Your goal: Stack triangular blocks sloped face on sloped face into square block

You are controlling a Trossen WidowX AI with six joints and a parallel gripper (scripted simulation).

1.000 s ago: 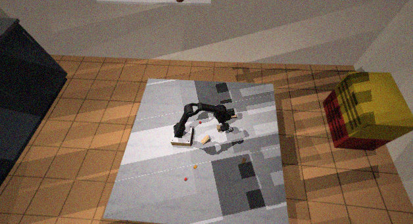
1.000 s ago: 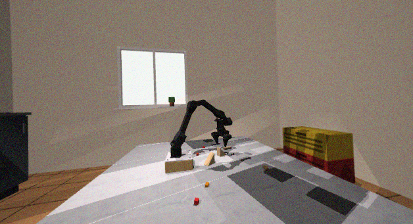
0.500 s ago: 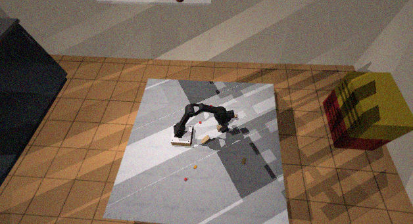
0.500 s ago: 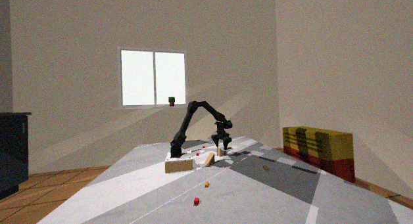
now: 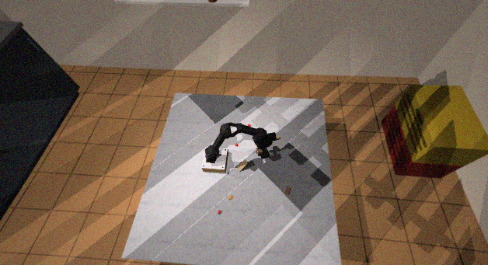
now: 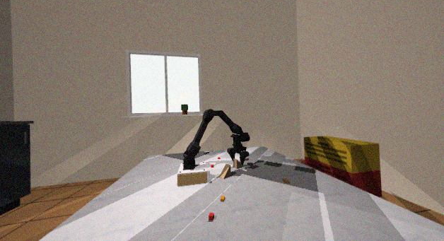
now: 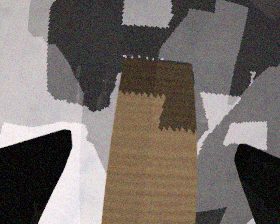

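My gripper tip is now 10 mm past the triangular block and 10 mm above it. Also, from my gripper tip: orange cube 360 mm to the right, 170 mm behind, 20 mm below.
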